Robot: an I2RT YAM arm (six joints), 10 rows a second.
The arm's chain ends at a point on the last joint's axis. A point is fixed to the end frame.
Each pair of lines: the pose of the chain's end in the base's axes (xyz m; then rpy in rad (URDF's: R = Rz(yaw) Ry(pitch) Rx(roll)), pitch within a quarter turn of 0, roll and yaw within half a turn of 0), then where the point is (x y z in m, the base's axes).
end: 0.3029, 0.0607, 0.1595, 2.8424, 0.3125, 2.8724
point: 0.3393 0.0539 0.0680
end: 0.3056, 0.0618, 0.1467, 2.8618, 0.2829, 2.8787
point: 0.3390 0.0541 0.0541
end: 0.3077, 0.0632, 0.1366, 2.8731, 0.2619, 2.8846
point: 0.3389 0.0551 0.0433
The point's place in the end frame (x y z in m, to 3 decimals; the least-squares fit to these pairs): -0.007 -0.026 0.095
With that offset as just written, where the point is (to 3 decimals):
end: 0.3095, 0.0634, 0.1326, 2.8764, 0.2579, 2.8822
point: 0.340 0.055 0.039
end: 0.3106, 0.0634, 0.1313, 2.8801, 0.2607, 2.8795
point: 0.342 0.055 0.038
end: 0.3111, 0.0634, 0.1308, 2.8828, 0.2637, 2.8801
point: 0.342 0.054 0.038
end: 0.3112, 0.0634, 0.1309, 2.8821, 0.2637, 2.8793
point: 0.342 0.054 0.038
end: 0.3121, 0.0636, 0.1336, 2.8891, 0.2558, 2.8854
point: 0.342 0.054 0.040
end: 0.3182, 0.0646, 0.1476, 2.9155, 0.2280, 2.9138
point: 0.346 0.054 0.053
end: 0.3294, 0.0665, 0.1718, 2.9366, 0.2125, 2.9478
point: 0.355 0.055 0.077
